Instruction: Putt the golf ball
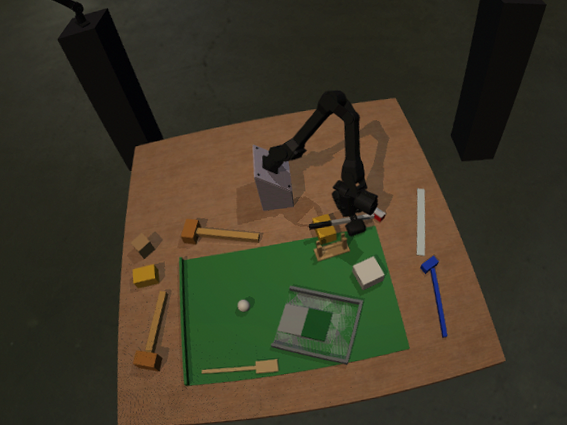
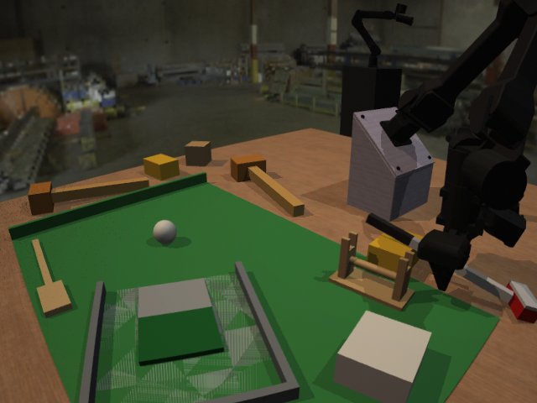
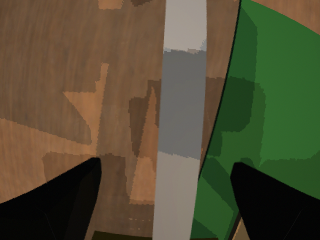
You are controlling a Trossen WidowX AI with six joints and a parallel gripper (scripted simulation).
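My gripper tip is now 10 cm short of the wooden rack, 8 cm to the left of it and 2 cm below it. From my gripper tip the other things lie so: red putter (3 cm above); then white bar (28 cm to the left, 1 cm below, 1 cm ahead); then blue putter (32 cm ahead, 26 cm to the left).
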